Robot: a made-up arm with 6 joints.
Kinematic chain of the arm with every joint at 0, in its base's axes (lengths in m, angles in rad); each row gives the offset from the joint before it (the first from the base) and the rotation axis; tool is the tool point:
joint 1: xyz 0 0 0.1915 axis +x
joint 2: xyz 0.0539 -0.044 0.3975 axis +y
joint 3: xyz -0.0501 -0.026 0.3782 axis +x
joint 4: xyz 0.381 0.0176 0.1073 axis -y
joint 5: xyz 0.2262 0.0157 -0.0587 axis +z
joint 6: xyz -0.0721 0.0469 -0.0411 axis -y
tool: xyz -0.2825 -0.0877 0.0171
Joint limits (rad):
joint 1: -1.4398..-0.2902
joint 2: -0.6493..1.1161
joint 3: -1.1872..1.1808
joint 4: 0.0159..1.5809
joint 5: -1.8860..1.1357
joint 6: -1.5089..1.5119
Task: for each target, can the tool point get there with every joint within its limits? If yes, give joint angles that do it. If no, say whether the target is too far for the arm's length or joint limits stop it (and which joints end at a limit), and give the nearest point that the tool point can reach.
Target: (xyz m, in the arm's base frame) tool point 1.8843 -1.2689 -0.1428
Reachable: no: too far | nearest point 0.9907 -0.2788 0.3615 | short by 1.426 m
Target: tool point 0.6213 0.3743 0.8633
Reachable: yes | joints -0.5990 0.5843 -0.2782 0.5939 0.2699 -0.9378
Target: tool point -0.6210 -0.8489 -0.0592
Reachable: no: joint limits stop it (at a limit: joint 1, joint 2, joint 3, joint 4) | nearest point 0.3244 -0.1741 0.1674 | short by 1.183 m
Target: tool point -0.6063 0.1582 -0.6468
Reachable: no: joint limits stop it (at a limit: joint 1, joint 2, joint 3, joint 4, joint 5) | nearest point 0.0169 0.7756 -0.0568 | short by 1.057 m
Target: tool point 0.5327 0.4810 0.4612
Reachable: yes | joints -0.6530 0.7552 -0.8257 0.6859 -0.8057 -0.9015
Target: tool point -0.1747 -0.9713 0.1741
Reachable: no: joint limits stop it (at a limit: joint 1, joint 2, joint 3, joint 4, joint 5) | nearest point 0.4175 -0.3565 0.3668 | short by 0.875 m
